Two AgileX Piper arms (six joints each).
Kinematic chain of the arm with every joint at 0, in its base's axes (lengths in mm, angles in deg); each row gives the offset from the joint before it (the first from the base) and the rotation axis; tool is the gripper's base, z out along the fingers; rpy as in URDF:
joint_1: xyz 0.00 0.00 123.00 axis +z
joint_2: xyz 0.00 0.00 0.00 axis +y
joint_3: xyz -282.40 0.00 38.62 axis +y
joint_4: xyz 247.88 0.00 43.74 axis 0.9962 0 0.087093
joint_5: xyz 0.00 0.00 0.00 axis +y
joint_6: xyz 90.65 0.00 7.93 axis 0.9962 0 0.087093
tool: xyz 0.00 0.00 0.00 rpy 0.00 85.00 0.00
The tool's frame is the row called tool.
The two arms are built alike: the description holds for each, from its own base.
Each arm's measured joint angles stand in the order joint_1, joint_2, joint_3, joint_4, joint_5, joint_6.
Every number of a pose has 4 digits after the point. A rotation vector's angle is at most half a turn.
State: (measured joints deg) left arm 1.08 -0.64 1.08 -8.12 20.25 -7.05; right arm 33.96 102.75 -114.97 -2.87 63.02 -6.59
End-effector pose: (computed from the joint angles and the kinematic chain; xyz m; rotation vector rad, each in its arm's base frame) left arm 0.0530 -0.0034 0.1760 -0.2190 1.8332 -0.2109; right arm 0.3311 0.2181 0.4200 -0.8281 2.2259 0.1660
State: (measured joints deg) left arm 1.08 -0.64 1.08 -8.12 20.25 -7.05; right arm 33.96 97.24 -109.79 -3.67 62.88 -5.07
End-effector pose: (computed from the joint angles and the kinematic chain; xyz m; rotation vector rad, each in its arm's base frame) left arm 0.0530 -0.0034 0.1760 -0.2190 1.8332 -0.2109; right arm 0.3100 0.2025 0.4303 -0.7966 2.2273 0.1634
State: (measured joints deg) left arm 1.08 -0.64 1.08 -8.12 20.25 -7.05; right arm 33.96 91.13 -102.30 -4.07 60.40 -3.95
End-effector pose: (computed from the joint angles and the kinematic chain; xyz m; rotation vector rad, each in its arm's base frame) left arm 0.0530 -0.0034 0.1760 -0.2190 1.8332 -0.2109; right arm 0.2885 0.1875 0.4322 -0.7721 2.2154 0.1696
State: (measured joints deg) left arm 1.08 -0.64 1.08 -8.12 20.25 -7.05; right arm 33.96 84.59 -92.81 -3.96 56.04 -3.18
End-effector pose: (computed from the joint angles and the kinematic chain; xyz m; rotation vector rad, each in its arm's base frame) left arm 0.0530 -0.0034 0.1760 -0.2190 1.8332 -0.2109; right arm 0.2663 0.1731 0.4248 -0.7547 2.1968 0.1861
